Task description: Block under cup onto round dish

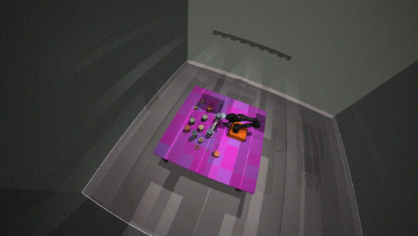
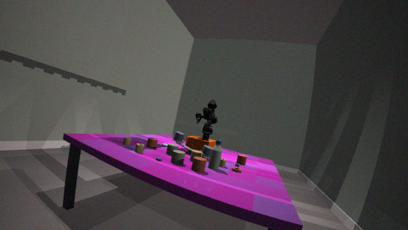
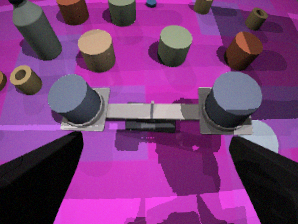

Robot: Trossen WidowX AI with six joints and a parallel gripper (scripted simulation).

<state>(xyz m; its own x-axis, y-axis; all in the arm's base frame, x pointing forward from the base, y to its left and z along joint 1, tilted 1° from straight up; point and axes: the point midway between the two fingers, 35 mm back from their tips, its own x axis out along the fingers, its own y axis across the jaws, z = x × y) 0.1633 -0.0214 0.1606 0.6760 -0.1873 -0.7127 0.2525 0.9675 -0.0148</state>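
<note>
Right now my gripper tip is 14 cm short of the blue-grey cup, 11 cm to the right of it and 17 cm above it. From my gripper tip the other things lie so: grey block: 13 cm ahead, 9 cm to the left, 19 cm below; then grey bottle: 32 cm ahead, 18 cm to the left, 12 cm below.
</note>
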